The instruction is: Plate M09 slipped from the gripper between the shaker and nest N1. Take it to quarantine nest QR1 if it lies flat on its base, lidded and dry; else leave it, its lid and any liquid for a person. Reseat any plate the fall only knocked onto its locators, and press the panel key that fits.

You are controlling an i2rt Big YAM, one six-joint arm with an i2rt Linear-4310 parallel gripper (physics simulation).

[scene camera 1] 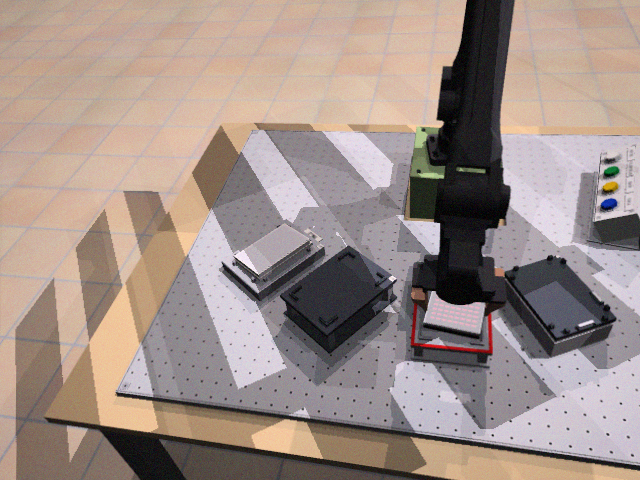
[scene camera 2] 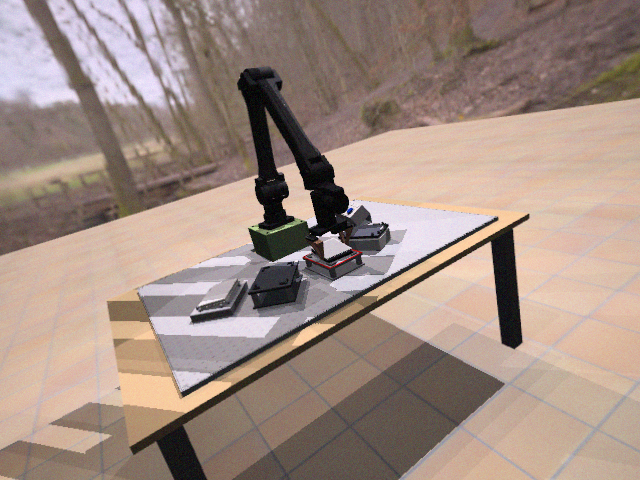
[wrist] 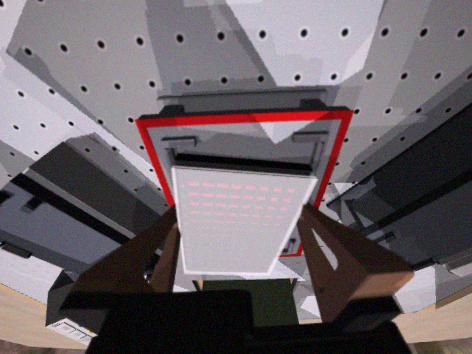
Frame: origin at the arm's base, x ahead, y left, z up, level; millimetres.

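Seen in the pictures: gripper, fingertip midpoint: (scene camera 1: 455,311) (scene camera 2: 334,253) (wrist: 237,205); arm's base, link origin: (scene camera 2: 276,224).
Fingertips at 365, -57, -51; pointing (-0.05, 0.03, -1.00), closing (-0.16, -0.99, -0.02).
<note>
Pixels of each thing's top centre, then the offset from my fingertips to it, as dx, dy, dz. "pt": a spot on its surface instead.
- white-topped plate, top centre: (wrist: 234,242) (scene camera 1: 458,294) (scene camera 2: 330,246) -19, +6, +20
- red-rimmed nest, top centre: (wrist: 245,216) (scene camera 1: 452,305) (scene camera 2: 330,253) -11, -4, +3
- pale plate, top centre: (scene camera 1: 272,246) (scene camera 2: 218,290) -173, -315, +3
- low grey unit, top centre: (scene camera 1: 271,249) (scene camera 2: 218,294) -176, -318, -9
- key panel, top centre: (scene camera 1: 627,173) (wrist: 84,340) (scene camera 2: 346,201) -270, +349, +41
- black raised nest, top centre: (scene camera 1: 337,284) (scene camera 2: 273,273) -58, -189, +15
- dark box-shaped nest, surface spot: (scene camera 1: 560,304) (scene camera 2: 367,231) pt +4, +157, +12
My gripper (scene camera 1: 458,305) (scene camera 2: 331,244) (wrist: 237,205) is shut on a white-topped plate (scene camera 1: 454,314) (scene camera 2: 337,249) (wrist: 235,240) with pink wells and a dark edge, a finger on each long side. The plate is over the red-rimmed nest (scene camera 1: 449,348) (scene camera 2: 347,259) (wrist: 245,118); the exact gap cannot be told. No label is readable on it. A pale plate (scene camera 1: 279,246) (scene camera 2: 221,294) sits on a low grey unit (scene camera 1: 260,290) (scene camera 2: 209,315) at the left. The key panel (scene camera 1: 615,191) (scene camera 2: 360,212) (wrist: 70,327) has white, green, yellow and blue keys.
A black raised nest (scene camera 1: 338,289) (scene camera 2: 273,274) with corner locators stands between the grey unit and the red-rimmed nest. A dark box-shaped nest (scene camera 1: 560,304) (scene camera 2: 369,232) is close on the other side. The arm stands on a green block (scene camera 1: 426,196) (scene camera 2: 279,241) (wrist: 272,302).
</note>
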